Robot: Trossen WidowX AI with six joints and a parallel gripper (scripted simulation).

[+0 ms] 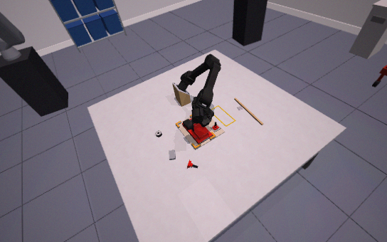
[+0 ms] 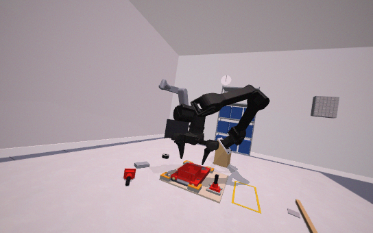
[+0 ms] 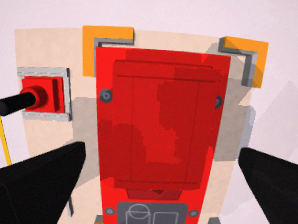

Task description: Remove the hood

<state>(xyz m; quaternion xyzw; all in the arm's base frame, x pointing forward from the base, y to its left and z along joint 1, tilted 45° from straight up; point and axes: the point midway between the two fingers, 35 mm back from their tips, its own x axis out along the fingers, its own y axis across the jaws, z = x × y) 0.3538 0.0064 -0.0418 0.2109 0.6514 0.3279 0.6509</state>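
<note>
The red hood lies 4 cm below my gripper tip. The rest, counted from my gripper tip: wooden stick: 3 cm behind, 38 cm to the left, 7 cm below.
</note>
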